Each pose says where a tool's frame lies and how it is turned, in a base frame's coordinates. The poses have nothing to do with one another.
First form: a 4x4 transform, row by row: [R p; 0 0 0 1], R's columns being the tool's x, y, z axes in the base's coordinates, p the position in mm. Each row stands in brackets.
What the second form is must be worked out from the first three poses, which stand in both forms.
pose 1, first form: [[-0.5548 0.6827 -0.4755 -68.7], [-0.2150 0.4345 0.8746 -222.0], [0.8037 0.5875 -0.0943 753.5], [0 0 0 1]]
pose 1, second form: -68.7 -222.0 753.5 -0.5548 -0.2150 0.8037 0.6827 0.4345 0.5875
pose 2, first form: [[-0.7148 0.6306 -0.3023 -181.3], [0.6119 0.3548 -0.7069 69.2], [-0.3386 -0.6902 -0.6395 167.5], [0 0 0 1]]
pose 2, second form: -181.3 69.2 167.5 -0.7148 0.6119 -0.3386 0.6306 0.3548 -0.6902
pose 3, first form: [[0.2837 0.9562 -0.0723 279.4], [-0.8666 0.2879 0.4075 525.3], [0.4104 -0.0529 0.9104 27.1], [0 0 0 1]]
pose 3, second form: 279.4 525.3 27.1 0.2837 -0.8666 0.4104 0.9562 0.2879 -0.0529
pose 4, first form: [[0.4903 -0.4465 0.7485 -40.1], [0.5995 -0.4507 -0.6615 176.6], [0.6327 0.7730 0.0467 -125.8], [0 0 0 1]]
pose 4, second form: -40.1 176.6 -125.8 0.4903 0.5995 0.6327 -0.4465 -0.4507 0.7730
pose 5, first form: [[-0.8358 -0.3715 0.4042 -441.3], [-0.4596 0.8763 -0.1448 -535.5], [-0.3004 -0.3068 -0.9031 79.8], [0 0 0 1]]
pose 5, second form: -441.3 -535.5 79.8 -0.8358 -0.4596 -0.3004 -0.3715 0.8763 -0.3068
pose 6, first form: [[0.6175 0.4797 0.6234 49.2], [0.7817 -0.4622 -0.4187 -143.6], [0.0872 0.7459 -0.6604 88.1], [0 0 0 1]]
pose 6, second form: 49.2 -143.6 88.1 0.6175 0.7817 0.0872 0.4797 -0.4622 0.7459
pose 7, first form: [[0.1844 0.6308 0.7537 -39.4], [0.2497 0.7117 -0.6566 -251.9], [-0.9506 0.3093 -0.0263 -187.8], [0 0 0 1]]
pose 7, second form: -39.4 -251.9 -187.8 0.1844 0.2497 -0.9506 0.6308 0.7117 0.3093
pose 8, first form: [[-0.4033 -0.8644 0.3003 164.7], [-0.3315 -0.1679 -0.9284 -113.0], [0.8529 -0.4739 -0.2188 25.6], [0 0 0 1]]
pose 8, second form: 164.7 -113.0 25.6 -0.4033 -0.3315 0.8529 -0.8644 -0.1679 -0.4739
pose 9, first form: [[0.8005 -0.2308 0.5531 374.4], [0.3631 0.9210 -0.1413 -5.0], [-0.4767 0.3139 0.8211 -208.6], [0 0 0 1]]
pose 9, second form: 374.4 -5.0 -208.6 0.8005 0.3631 -0.4767 -0.2308 0.9210 0.3139
